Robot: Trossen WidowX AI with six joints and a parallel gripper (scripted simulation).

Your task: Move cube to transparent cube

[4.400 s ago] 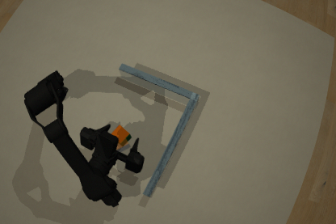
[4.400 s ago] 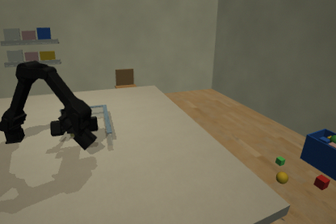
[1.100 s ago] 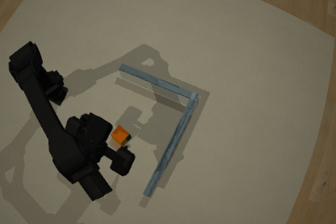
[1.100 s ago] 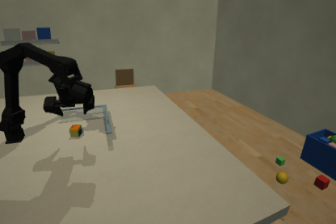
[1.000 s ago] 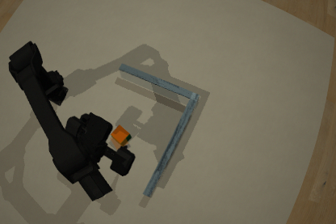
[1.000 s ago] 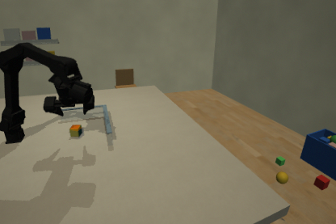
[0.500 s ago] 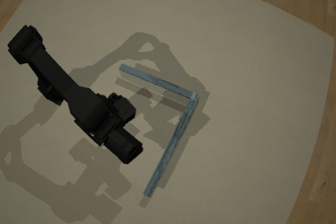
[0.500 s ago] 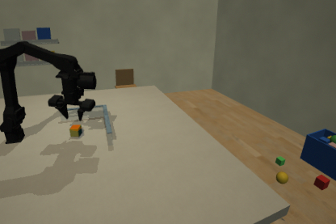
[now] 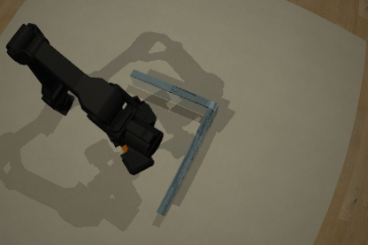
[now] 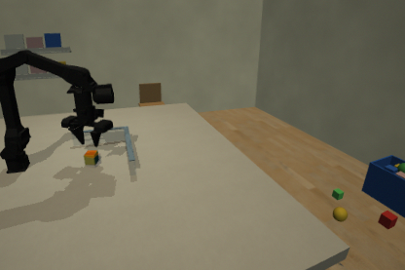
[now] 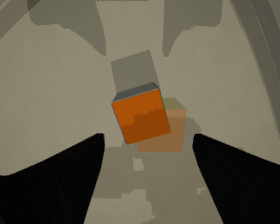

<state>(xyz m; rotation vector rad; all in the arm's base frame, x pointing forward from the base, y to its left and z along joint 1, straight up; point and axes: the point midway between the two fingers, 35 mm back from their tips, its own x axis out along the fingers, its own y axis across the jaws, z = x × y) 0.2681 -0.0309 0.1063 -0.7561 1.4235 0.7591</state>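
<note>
Now: the transparent cube 9 cm below my hand, 1 cm to the right of it and 1 cm ahead of it.
</note>
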